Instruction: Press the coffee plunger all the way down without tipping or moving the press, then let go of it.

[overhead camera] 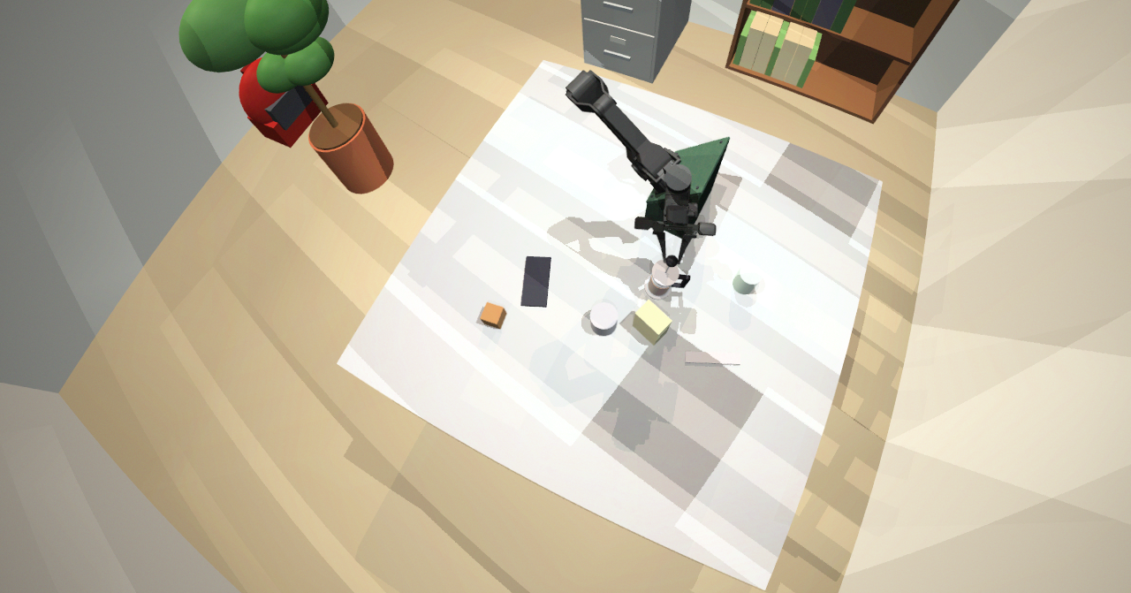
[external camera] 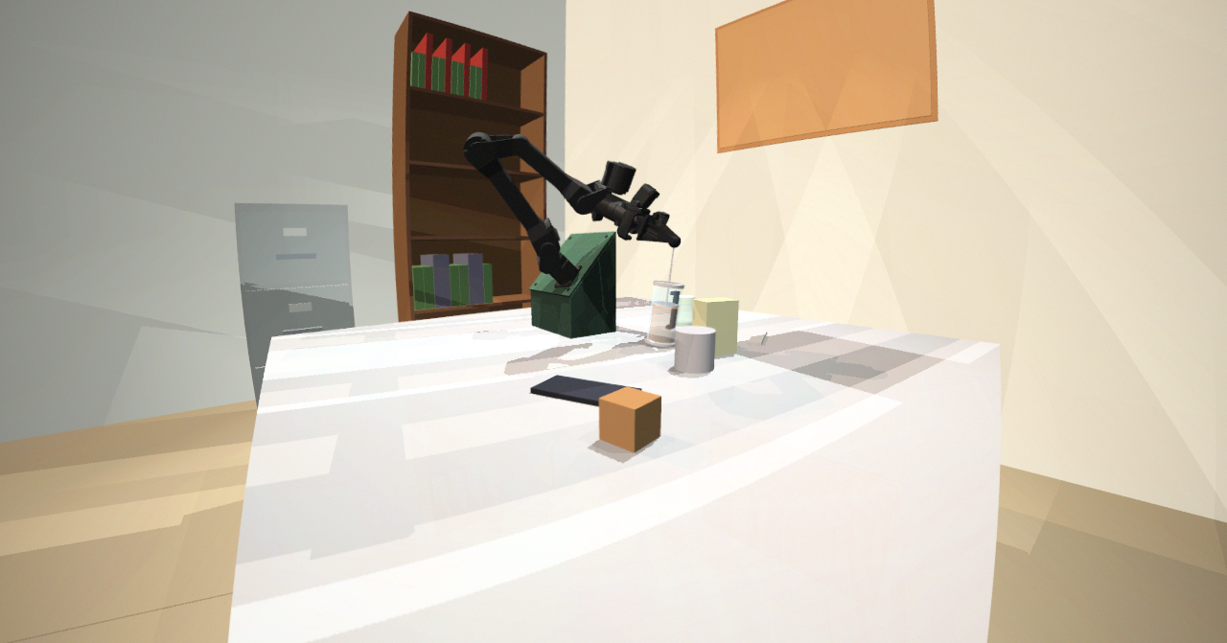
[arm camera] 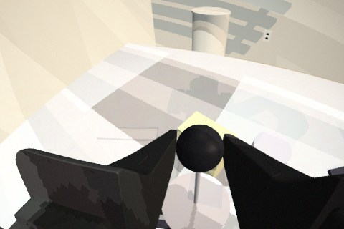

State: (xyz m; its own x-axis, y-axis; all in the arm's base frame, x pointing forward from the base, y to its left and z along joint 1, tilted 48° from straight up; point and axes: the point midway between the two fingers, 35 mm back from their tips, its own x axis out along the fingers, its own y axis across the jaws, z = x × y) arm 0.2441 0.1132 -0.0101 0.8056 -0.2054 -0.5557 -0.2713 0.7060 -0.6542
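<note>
Right now my gripper tip is 2 cm past the glass coffee press, 1 cm to the right of it and 11 cm above it. The rest, counted from my gripper tip: dark slab 9 cm ahead, 34 cm to the right, 22 cm below; pale green cup 13 cm behind, 21 cm to the left, 19 cm below.
</note>
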